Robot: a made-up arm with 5 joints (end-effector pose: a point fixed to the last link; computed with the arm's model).
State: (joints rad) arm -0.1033 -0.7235 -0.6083 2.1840 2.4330
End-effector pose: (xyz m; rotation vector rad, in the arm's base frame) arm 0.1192 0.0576 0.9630 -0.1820 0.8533 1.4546
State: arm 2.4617 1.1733 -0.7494 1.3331 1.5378
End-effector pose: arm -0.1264 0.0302 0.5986 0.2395 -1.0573 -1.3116
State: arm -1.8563 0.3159 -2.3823 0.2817 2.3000
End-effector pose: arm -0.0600 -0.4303 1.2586 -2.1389 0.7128 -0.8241
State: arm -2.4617 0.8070 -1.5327 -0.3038 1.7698
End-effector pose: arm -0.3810 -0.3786 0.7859 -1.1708 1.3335 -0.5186
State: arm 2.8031 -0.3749 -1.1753 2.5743 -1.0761
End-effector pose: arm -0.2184 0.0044 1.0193 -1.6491 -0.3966 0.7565
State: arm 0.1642 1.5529 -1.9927 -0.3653 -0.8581
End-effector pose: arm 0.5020 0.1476 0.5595 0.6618 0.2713 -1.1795
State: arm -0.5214 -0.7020 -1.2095 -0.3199 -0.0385
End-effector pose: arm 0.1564 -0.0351 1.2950 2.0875 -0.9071 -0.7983
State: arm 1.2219 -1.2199 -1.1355 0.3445 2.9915
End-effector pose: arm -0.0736 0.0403 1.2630 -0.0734 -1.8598 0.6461
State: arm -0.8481 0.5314 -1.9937 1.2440 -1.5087
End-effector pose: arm 0.4080 -0.3538 0.9623 0.2239 0.6193 -1.7666
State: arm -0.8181 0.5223 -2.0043 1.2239 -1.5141
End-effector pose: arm 0.4189 -0.3417 0.9725 0.2134 0.5743 -1.7354
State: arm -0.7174 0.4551 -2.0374 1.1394 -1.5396
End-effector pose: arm 0.4469 -0.2932 1.0269 0.1873 0.3689 -1.6201
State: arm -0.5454 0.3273 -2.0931 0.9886 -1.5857
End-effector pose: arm 0.4658 -0.1959 1.1266 0.1795 0.0132 -1.3988
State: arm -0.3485 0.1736 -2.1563 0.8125 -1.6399
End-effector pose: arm 0.4354 -0.0777 1.2368 0.2275 -0.3802 -1.1235
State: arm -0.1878 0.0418 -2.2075 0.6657 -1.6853
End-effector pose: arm 0.3674 0.0086 1.3170 0.3123 -0.6914 -0.8935
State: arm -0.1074 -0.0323 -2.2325 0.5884 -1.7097
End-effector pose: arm 0.3168 0.0440 1.3537 0.3720 -0.8522 -0.7782
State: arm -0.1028 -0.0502 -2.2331 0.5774 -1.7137
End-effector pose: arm 0.3063 0.0466 1.3598 0.3794 -0.8808 -0.7674
